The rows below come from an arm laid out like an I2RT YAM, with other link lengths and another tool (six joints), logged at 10 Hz.
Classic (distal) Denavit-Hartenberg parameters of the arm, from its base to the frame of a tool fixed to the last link. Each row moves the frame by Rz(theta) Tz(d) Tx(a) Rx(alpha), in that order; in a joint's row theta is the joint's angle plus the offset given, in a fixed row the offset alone. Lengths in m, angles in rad.
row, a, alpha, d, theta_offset
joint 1, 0.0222, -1.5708, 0.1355, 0
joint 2, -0.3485, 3.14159, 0, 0
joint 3, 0.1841, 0, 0, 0.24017
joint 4, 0.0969, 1.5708, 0.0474, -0.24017
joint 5, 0, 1.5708, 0.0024, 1.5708
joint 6, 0.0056, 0.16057, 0.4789, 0.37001
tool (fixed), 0, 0, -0.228, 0
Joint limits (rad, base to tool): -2.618..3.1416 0..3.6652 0..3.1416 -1.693..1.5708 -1.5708..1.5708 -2.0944..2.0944
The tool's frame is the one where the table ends.
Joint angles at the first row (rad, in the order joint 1, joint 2, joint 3, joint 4, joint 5, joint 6):
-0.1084, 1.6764, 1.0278, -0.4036, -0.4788, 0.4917
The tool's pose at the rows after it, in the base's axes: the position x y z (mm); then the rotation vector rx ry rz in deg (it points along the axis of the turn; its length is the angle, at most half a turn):
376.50, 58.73, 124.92, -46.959, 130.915, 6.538
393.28, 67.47, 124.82, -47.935, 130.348, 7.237
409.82, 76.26, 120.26, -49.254, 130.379, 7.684
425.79, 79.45, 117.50, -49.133, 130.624, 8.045
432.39, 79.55, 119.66, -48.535, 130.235, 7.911
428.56, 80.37, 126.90, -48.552, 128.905, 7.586
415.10, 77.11, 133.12, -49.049, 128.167, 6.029
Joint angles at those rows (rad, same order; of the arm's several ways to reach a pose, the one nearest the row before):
-0.0872, 1.7092, 1.0680, -0.4028, -0.4801, 0.4981
-0.0617, 1.7550, 1.1215, -0.4035, -0.4801, 0.5091
-0.0337, 1.8098, 1.1806, -0.4114, -0.4719, 0.5169
-0.0246, 1.8569, 1.2363, -0.4202, -0.4701, 0.5283
-0.0247, 1.8644, 1.2494, -0.4131, -0.4706, 0.5369
-0.0253, 1.8348, 1.2250, -0.3966, -0.4755, 0.5346
-0.0264, 1.7803, 1.1809, -0.3944, -0.4622, 0.5221

